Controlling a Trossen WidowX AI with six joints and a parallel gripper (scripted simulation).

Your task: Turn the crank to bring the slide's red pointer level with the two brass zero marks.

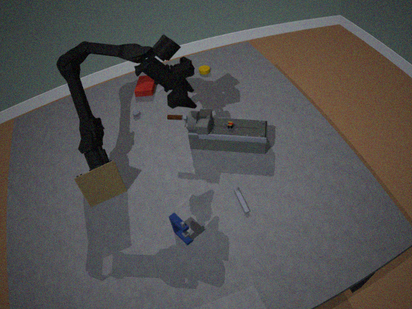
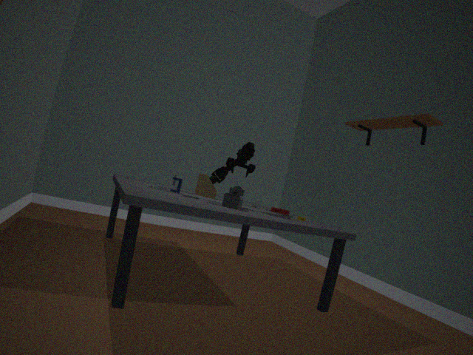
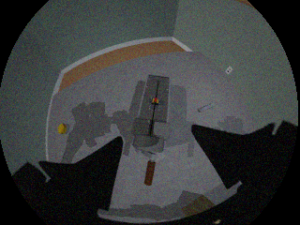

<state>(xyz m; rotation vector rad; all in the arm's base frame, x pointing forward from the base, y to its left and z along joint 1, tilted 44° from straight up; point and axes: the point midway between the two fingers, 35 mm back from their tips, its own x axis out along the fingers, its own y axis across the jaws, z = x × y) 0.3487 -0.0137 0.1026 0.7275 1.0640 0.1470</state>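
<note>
Now: gripper tip 8 cm above the brown crank handle, 7 cm past it and 3 cm to the right of it. From my gripper tip the other things lie so: grey bar (29 cm to the right, 19 cm below, 2 cm ahead); then red pointer (11 cm below, 10 cm ahead, 5 cm to the right); then small grey block (26 cm to the left, 19 cm below, 18 cm behind).
</note>
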